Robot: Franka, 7 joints.
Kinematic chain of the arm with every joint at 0, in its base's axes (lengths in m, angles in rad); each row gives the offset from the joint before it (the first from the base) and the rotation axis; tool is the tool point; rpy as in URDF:
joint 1: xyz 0 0 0.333 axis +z
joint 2: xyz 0 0 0 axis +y
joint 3: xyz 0 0 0.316 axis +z
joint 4: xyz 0.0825 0 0 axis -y
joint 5: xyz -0.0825 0 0.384 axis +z
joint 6: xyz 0 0 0 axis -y
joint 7: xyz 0.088 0 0 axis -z
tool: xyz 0 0 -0.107 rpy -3.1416 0 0
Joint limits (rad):
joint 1: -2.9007..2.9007
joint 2: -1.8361..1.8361
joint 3: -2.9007..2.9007
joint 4: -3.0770..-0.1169
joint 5: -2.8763..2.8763
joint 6: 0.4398..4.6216
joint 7: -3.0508..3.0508
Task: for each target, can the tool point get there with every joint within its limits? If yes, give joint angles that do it. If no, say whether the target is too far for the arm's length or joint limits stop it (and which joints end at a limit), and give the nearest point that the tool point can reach.
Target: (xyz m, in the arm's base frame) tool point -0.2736 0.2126 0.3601
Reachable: yes | joints -1.8066 1.4619 -1.7333 -2.7209 0.1707 2.0545 0.8790
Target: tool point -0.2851 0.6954 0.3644
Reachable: yes | joints 1.9873 0.6315 0.0191 -1.4970 0.7714 2.7894 1.6336
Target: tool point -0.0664 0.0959 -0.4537
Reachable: no: joint limits stop it (at a limit: joint 2) | nearest point -0.0833 0.1202 -0.3428 | short by 0.115 m
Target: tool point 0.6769 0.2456 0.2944
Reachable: yes | joints 0.0948 1.5289 0.4386 -0.4383 1.7763 0.7564 0.8613
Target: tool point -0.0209 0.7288 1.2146
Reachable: no: too far | nearest point -0.0157 0.5465 0.9941 | short by 0.286 m
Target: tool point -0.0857 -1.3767 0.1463
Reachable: no: too far | nearest point -0.0528 -0.8485 0.2179 | short by 0.534 m
